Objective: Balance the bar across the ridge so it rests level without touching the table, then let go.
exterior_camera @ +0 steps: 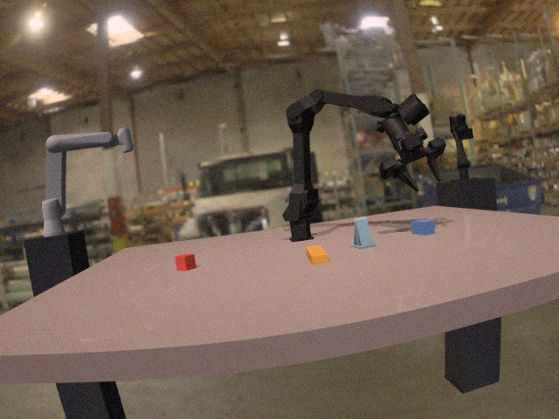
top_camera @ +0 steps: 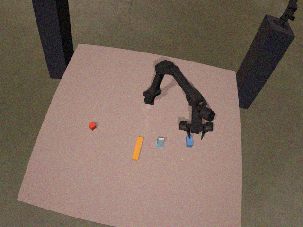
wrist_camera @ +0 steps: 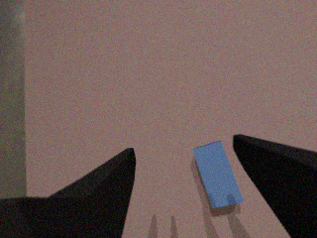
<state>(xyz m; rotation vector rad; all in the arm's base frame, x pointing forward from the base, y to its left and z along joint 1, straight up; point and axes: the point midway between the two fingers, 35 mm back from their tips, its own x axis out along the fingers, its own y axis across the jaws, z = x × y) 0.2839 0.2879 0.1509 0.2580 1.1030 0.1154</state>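
Right now my gripper tip is 310 mm to the left of the orange bar, 110 mm above it and 60 mm short of it. The rest, counted from my gripper tip: blue block 100 mm below, 40 mm behind, 10 mm to the right; then red cube 610 mm to the right, 100 mm below, 20 mm behind.
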